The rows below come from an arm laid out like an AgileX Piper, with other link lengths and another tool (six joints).
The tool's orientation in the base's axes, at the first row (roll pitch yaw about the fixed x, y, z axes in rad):
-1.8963 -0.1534 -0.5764
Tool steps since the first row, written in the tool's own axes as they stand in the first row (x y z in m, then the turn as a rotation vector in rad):
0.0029 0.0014 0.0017 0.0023 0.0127 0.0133
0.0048 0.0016 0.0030 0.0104 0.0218 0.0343
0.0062 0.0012 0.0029 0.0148 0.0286 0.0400
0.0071 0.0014 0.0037 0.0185 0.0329 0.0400
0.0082 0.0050 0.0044 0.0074 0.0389 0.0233
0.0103 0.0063 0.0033 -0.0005 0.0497 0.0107
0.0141 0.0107 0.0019 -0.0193 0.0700 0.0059
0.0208 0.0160 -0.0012 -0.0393 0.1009 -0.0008
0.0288 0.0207 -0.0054 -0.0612 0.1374 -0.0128
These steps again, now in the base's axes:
0.0033 -0.0007 -0.0014 0.0086 0.0046 -0.0157
0.0056 -0.0008 -0.0017 0.0266 0.0132 -0.0297
0.0067 -0.0015 -0.0011 0.0330 0.0128 -0.0372
0.0079 -0.0015 -0.0014 0.0359 0.0093 -0.0406
0.0090 -0.0028 -0.0048 0.0171 0.0004 -0.0427
0.0100 -0.0052 -0.0054 0.0029 -0.0088 -0.0500
0.0122 -0.0098 -0.0085 -0.0164 -0.0094 -0.0704
0.0157 -0.0177 -0.0114 -0.0383 -0.0145 -0.1002
0.0198 -0.0268 -0.0133 -0.0651 -0.0245 -0.1340

